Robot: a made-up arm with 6 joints. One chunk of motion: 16 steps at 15 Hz.
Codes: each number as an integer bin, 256 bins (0 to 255) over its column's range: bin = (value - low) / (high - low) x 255, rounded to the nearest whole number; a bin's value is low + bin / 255 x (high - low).
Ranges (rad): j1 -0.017..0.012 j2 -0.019..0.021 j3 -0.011..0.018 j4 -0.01..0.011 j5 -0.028..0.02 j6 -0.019..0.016
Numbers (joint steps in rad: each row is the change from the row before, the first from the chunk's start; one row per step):
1: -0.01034 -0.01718 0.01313 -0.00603 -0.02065 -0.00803
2: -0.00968 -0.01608 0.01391 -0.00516 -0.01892 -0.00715
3: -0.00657 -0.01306 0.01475 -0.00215 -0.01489 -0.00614
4: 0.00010 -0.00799 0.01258 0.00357 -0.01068 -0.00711
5: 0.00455 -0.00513 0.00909 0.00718 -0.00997 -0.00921
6: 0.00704 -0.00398 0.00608 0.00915 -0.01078 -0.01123
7: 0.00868 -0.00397 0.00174 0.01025 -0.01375 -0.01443
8: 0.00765 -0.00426 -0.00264 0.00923 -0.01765 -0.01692
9: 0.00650 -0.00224 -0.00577 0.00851 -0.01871 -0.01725
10: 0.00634 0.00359 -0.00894 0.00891 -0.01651 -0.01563
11: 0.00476 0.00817 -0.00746 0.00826 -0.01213 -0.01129
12: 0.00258 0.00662 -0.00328 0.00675 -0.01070 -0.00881
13: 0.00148 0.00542 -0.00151 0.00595 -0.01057 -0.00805
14: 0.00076 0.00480 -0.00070 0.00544 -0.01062 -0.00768
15: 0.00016 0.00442 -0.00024 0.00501 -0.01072 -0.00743
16: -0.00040 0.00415 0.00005 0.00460 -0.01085 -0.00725
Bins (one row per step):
1: 59 12 212 48 39 80
2: 64 19 219 59 48 86
3: 92 38 226 95 70 94
4: 150 70 207 165 92 87
5: 189 88 177 209 96 71
6: 211 96 150 233 91 57
7: 226 96 112 246 76 33
8: 217 94 74 234 55 15
9: 207 107 46 225 49 13
10: 205 144 18 230 61 25
11: 191 173 31 222 84 56
12: 172 163 68 203 92 74
13: 162 156 83 194 93 80
14: 156 152 91 187 92 82
15: 151 149 95 182 92 84
16: 146 148 97 177 91 86

